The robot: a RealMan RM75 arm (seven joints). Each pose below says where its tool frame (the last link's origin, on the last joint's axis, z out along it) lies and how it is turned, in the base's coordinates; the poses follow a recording.
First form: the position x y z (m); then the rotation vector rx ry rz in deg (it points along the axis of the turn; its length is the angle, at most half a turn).
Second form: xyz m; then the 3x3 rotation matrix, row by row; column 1 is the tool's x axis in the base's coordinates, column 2 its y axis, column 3 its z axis. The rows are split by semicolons. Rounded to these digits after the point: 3 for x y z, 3 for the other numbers.
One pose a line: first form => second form
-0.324, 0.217, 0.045, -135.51, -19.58, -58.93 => -0.324, 0.217, 0.045; 0.678, 0.425, 0.600; 0.019, -0.826, 0.564; 0.735, -0.371, -0.567
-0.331, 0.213, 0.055, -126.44, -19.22, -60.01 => -0.331, 0.213, 0.055; 0.646, 0.483, 0.592; -0.049, -0.747, 0.663; 0.762, -0.457, -0.459
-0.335, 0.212, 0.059, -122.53, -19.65, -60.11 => -0.335, 0.212, 0.059; 0.634, 0.513, 0.579; -0.072, -0.706, 0.704; 0.770, -0.488, -0.411
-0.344, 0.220, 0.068, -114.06, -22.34, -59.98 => -0.344, 0.220, 0.068; 0.604, 0.593, 0.532; -0.101, -0.605, 0.790; 0.791, -0.531, -0.306
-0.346, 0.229, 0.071, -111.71, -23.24, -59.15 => -0.346, 0.229, 0.071; 0.603, 0.615, 0.508; -0.105, -0.570, 0.815; 0.791, -0.545, -0.279
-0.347, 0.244, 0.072, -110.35, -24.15, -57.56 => -0.347, 0.244, 0.072; 0.612, 0.629, 0.479; -0.099, -0.541, 0.835; 0.784, -0.559, -0.269
